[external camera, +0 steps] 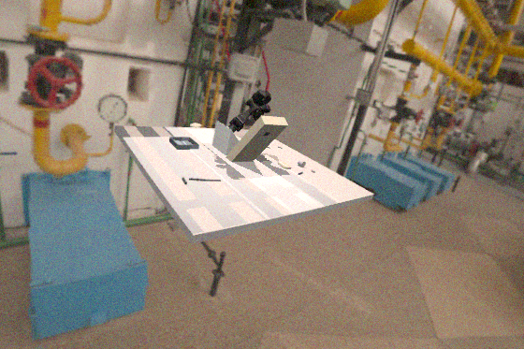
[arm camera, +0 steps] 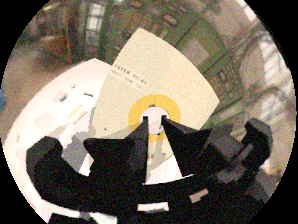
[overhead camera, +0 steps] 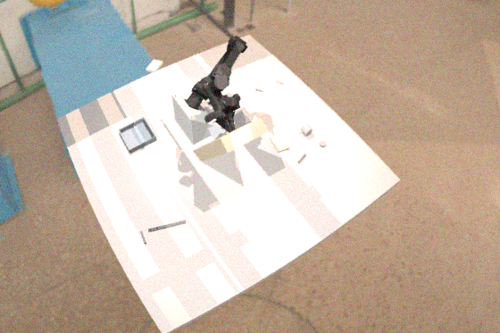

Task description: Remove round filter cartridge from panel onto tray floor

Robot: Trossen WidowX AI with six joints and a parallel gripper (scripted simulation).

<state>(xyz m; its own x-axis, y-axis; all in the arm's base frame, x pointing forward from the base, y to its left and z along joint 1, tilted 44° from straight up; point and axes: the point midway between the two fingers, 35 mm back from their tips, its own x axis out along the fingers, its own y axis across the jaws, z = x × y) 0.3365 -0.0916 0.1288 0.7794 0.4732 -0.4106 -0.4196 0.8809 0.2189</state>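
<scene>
The round filter cartridge is 1 cm ahead of my gripper tip and 1 cm below it. Round my gripper tip: dark-framed tray (40 cm behind, 31 cm to the right, 26 cm below).
</scene>
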